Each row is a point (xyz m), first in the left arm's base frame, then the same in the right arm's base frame.
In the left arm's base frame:
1: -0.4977 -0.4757 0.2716
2: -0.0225 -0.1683 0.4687
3: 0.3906 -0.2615 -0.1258
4: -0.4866 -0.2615 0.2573
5: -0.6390 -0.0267 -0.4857
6: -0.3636 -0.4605 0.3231
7: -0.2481 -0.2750 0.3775
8: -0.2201 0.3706 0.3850
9: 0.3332 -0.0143 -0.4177
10: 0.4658 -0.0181 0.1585
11: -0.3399 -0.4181 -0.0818
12: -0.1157 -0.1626 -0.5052
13: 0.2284 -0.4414 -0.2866
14: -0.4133 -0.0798 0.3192
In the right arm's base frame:
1: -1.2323 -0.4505 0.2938
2: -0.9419 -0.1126 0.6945
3: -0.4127 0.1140 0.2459
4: -1.2933 -0.2494 0.3388
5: -1.3665 0.1724 -0.3299
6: -1.1248 -0.4184 0.3848
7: -1.0938 -0.2384 0.5165
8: -1.2927 0.3494 0.6970
9: -0.4927 0.4203 0.0236
10: -0.4843 0.2580 0.5921
11: -1.0372 -0.2372 0.0300
12: -0.8357 0.1960 -0.2278
13: -0.4673 -0.0375 0.0038
14: -1.3012 -0.0866 0.4640

